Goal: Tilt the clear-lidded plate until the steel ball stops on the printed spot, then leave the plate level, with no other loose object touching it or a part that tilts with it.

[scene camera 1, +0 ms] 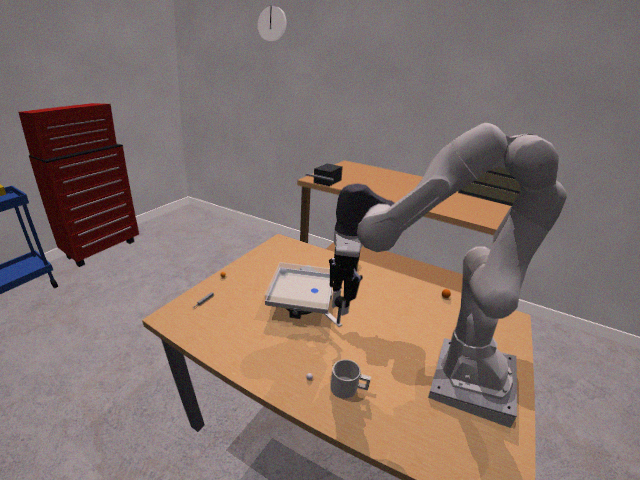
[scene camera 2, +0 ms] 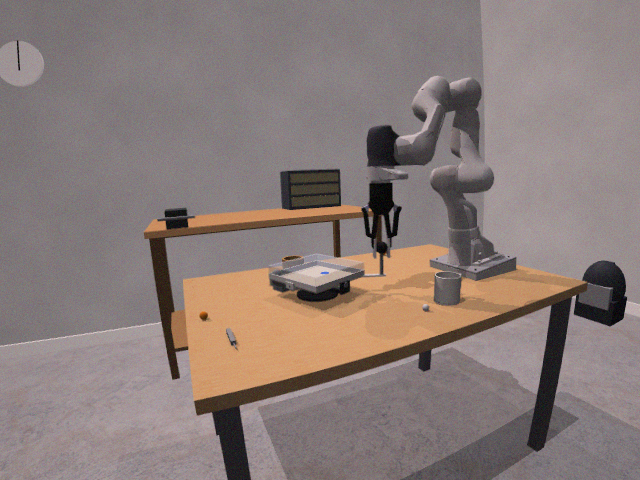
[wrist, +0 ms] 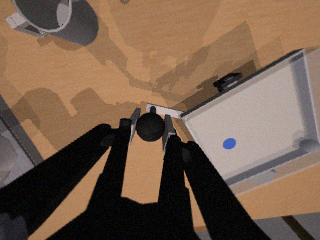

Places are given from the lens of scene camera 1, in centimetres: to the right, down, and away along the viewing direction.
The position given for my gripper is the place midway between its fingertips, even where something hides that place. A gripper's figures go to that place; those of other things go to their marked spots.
my gripper (scene camera 1: 340,310): 7, 23, 104
clear-lidded plate (scene camera 1: 304,287): -6, 18, 116
